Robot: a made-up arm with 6 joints.
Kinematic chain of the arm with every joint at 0, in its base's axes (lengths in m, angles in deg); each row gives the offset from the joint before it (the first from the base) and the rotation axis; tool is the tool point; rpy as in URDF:
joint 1: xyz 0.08 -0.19 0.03 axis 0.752 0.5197 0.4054
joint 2: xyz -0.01 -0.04 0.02 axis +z
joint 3: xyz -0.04 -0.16 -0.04 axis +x
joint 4: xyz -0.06 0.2 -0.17 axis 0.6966 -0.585 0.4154
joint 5: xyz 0.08 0 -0.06 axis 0.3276 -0.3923 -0.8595
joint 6: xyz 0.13 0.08 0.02 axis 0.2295 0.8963 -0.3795
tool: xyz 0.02 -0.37 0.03 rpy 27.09 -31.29 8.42
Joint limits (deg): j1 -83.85..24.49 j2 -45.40..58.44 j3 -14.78..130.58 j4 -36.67..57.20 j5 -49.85..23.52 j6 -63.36..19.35
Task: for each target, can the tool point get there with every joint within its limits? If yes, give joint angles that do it. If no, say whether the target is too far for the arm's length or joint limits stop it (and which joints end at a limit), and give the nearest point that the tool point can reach.
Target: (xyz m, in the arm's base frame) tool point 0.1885 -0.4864 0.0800
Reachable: yes | joints -22.26 -35.97 1.02 9.44 -21.45 -56.63
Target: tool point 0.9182 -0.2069 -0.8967
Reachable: no: too far | nearest point 0.3624 -0.2156 -0.3283 | short by 0.795 m
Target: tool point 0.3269 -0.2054 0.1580
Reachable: yes | joints -5.81 6.48 115.52 1.36 -40.81 8.39
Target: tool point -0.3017 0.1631 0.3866
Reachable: no: joint limits stop it (at a limit: joint 1, joint 5, joint 6) | nearest point -0.2083 -0.0620 0.2919 | short by 0.261 m
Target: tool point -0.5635 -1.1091 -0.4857
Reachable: no: too far | nearest point -0.1230 -0.5399 -0.1540 | short by 0.793 m
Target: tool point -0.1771 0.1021 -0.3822
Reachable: no: joint limits stop it (at a limit: joint 1, joint 2, joint 5, joint 6) | nearest point 0.0405 -0.0221 -0.2084 | short by 0.305 m
